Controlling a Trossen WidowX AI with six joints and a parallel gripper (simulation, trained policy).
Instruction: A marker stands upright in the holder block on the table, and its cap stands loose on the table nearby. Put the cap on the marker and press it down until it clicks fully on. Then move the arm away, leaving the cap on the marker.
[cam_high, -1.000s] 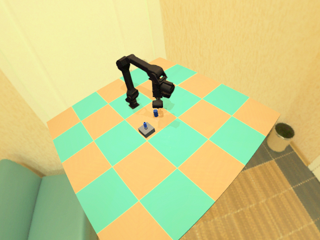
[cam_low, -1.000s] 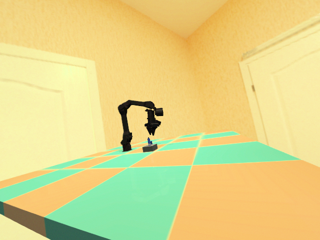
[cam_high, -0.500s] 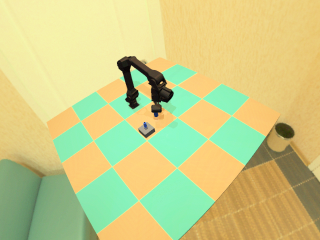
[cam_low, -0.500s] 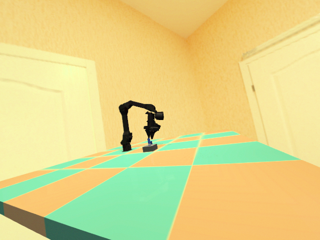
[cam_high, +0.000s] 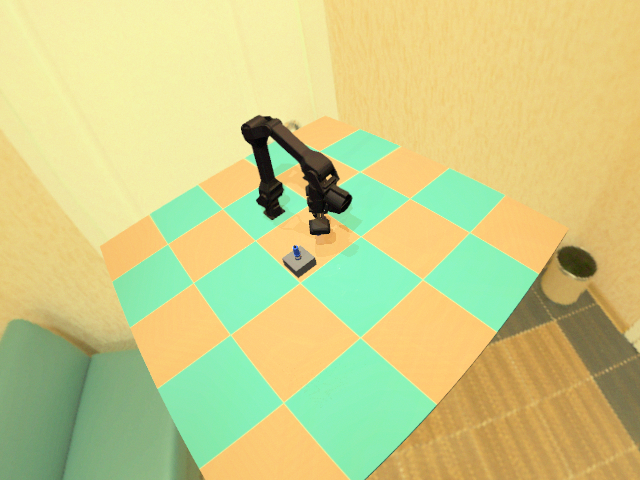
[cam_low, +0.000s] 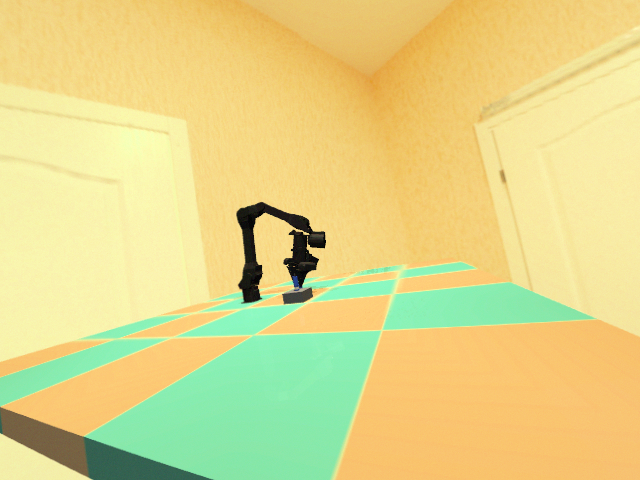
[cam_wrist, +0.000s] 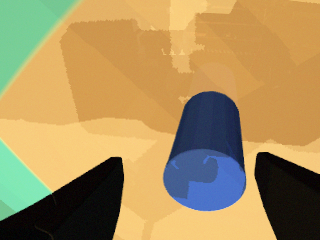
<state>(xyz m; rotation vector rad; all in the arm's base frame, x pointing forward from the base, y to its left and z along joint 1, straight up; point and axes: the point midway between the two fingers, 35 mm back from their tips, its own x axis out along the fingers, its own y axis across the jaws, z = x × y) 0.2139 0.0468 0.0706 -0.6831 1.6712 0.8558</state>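
Now: the blue cap 10 mm below my gripper tip and 10 mm ahead of it. The rest, counted from my gripper tip: dark grey holder block 130 mm to the right, 70 mm ahead, 20 mm below.
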